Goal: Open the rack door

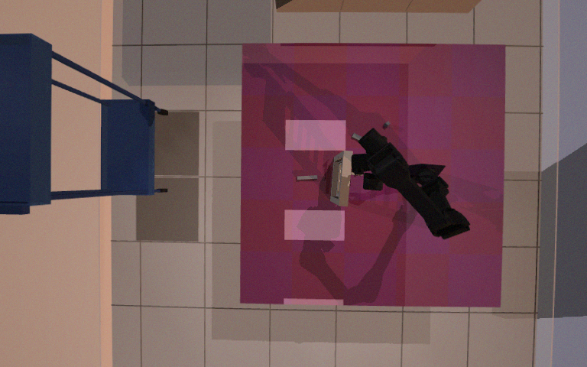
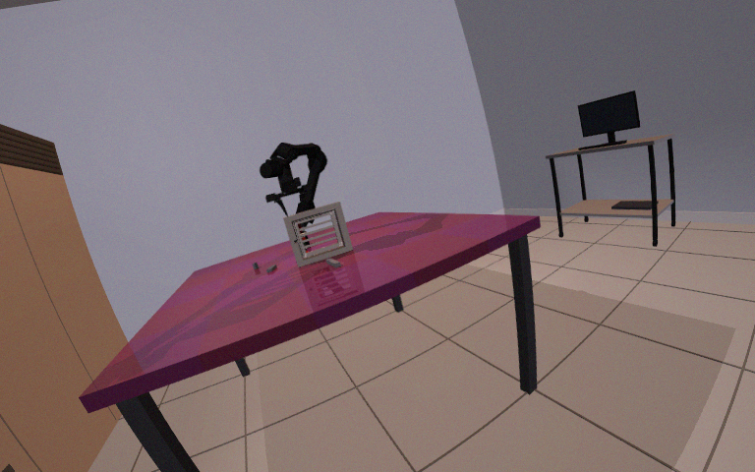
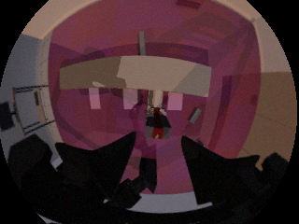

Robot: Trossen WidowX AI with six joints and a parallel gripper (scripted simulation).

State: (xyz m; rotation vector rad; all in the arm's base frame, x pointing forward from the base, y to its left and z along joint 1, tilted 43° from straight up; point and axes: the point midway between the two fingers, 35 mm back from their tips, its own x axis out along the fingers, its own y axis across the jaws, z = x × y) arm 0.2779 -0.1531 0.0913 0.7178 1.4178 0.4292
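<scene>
Now: the red handle 8 cm below my gripper tip and 1 cm behind it.
</scene>
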